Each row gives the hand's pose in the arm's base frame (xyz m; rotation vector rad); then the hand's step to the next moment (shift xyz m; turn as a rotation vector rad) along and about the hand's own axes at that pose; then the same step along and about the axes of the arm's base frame.
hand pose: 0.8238 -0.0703 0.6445 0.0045 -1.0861 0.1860
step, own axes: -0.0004 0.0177 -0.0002 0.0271 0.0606 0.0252
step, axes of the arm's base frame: -0.0027 0.0174 -0.0020 -0.0192 0.0613 0.0303
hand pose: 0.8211 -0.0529 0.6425 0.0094 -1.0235 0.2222
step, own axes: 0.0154 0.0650 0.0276 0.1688 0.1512 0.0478
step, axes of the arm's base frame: -0.0279 0.0632 0.0212 0.0155 0.1727 0.1535
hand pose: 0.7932 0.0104 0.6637 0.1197 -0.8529 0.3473
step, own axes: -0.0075 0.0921 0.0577 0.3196 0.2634 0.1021
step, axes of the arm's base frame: -0.0778 0.0705 0.0290 0.0290 0.3028 0.2990
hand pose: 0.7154 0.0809 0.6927 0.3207 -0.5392 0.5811
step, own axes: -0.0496 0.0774 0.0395 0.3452 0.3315 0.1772
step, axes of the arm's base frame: -0.0963 0.0230 0.0147 -0.0226 0.3355 0.3839
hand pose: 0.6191 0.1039 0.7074 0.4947 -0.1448 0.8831
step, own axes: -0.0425 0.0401 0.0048 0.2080 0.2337 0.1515
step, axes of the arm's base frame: -0.0574 -0.0109 0.0048 -0.0362 0.1991 0.2826
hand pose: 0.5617 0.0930 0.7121 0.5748 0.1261 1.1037
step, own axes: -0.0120 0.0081 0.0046 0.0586 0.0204 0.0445
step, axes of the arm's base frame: -0.0103 -0.0096 0.0057 0.0271 0.0408 0.0586
